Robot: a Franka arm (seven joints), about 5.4 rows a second.
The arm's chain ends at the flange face. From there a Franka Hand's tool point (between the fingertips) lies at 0.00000 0.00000 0.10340 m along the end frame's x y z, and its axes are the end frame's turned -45 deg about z.
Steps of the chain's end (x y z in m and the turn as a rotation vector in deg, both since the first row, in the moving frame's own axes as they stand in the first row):
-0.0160, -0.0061, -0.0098, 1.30, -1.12, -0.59
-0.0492, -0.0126, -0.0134, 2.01, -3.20, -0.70
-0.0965, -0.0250, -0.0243, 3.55, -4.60, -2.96
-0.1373, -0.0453, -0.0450, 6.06, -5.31, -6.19
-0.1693, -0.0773, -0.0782, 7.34, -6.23, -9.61
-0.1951, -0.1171, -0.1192, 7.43, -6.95, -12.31
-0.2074, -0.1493, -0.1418, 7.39, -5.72, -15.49
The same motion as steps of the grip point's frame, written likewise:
-0.0068, -0.0187, -0.0098, 1.71, 0.13, -0.59
-0.0274, -0.0503, -0.0136, 3.68, -0.84, -0.70
-0.0522, -0.0963, -0.0248, 5.76, -0.74, -2.96
-0.0649, -0.1436, -0.0460, 8.04, 0.53, -6.19
-0.0651, -0.1916, -0.0797, 9.60, 0.78, -9.61
-0.0565, -0.2389, -0.1208, 10.17, 0.34, -12.31
-0.0412, -0.2690, -0.1432, 9.27, 1.18, -15.49

